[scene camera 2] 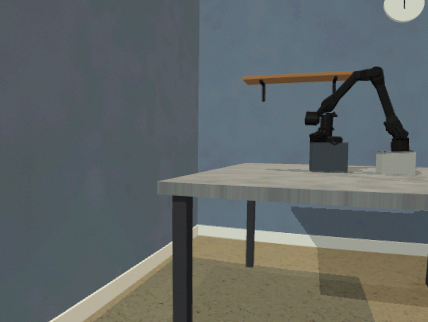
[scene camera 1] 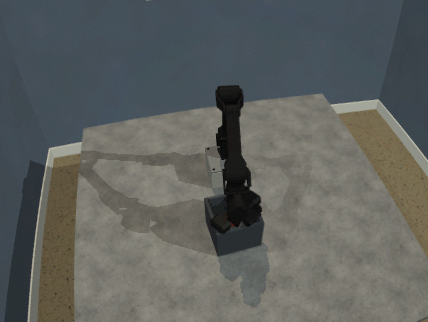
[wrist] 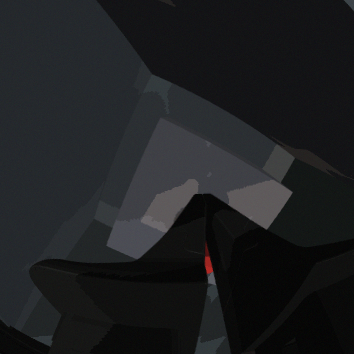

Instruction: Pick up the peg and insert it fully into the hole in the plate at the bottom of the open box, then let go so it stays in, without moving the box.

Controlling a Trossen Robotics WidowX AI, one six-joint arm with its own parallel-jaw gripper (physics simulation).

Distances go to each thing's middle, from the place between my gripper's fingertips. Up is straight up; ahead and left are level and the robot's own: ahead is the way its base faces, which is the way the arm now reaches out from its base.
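The grey plate (wrist: 178, 161) is 3 cm below my hand, 2 cm behind it and 1 cm to the right of it. Then there's the dark grey box (scene camera 1: 240, 238), which is 1 cm to the right of my hand and 2 cm behind it.
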